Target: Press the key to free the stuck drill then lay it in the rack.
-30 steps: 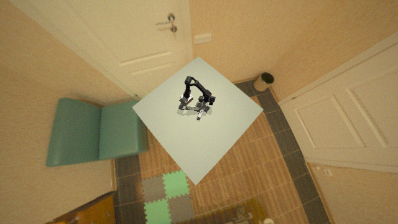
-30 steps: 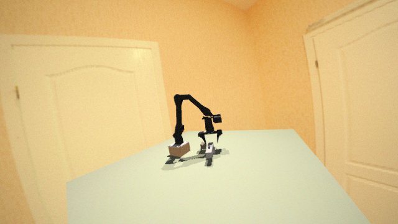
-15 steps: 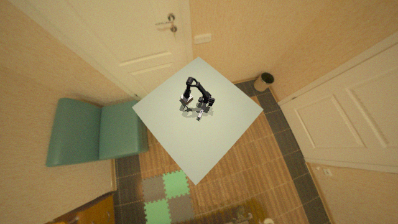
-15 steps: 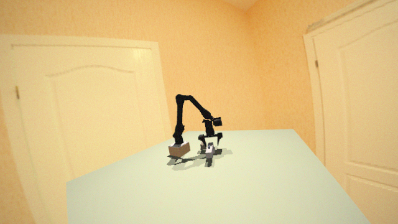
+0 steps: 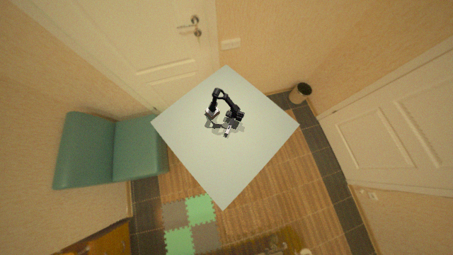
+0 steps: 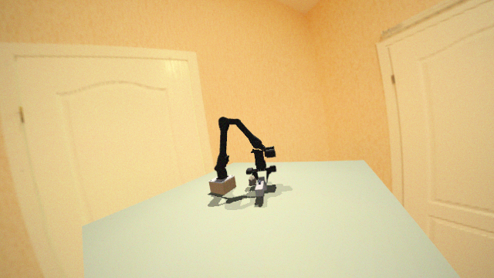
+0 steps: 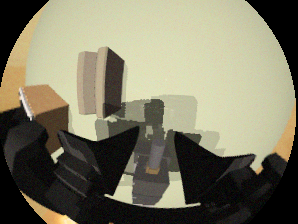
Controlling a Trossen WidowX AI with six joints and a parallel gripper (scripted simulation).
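Right now my gripper tip is 50 mm to the left of the drill, 30 mm below it and 20 mm short of it. Round my gripper tip: small grey-brown block (90 mm behind, 20 mm to the left).
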